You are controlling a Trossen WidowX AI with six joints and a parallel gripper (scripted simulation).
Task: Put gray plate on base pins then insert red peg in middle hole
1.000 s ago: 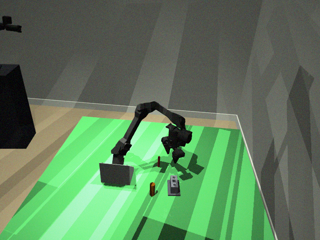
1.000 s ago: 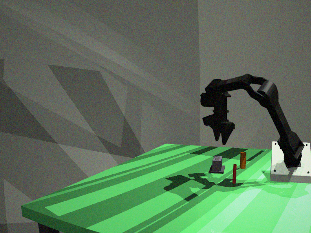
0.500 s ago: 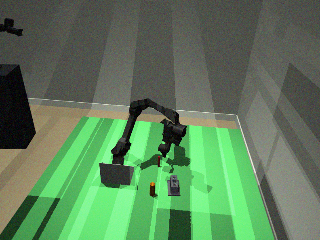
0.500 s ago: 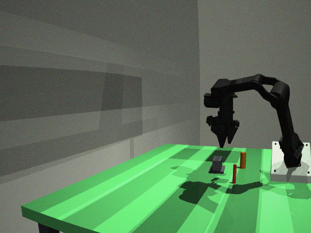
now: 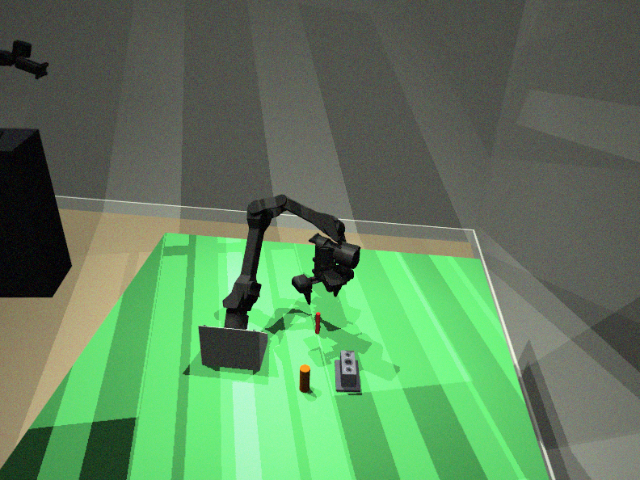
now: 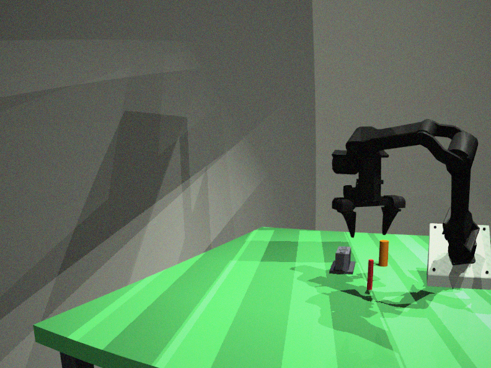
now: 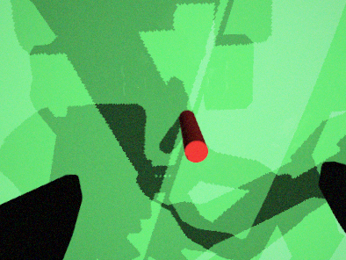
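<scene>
Now: the red peg 10 cm below my gripper tip, 1 cm to the left of it and 1 cm behind it. From my gripper tip the other things lie so: gray base: 18 cm to the right, 13 cm below, 7 cm ahead; orange cylinder: 23 cm to the right, 10 cm below, 6 cm behind; gray plate: 18 cm to the right, 9 cm below, 7 cm ahead.
</scene>
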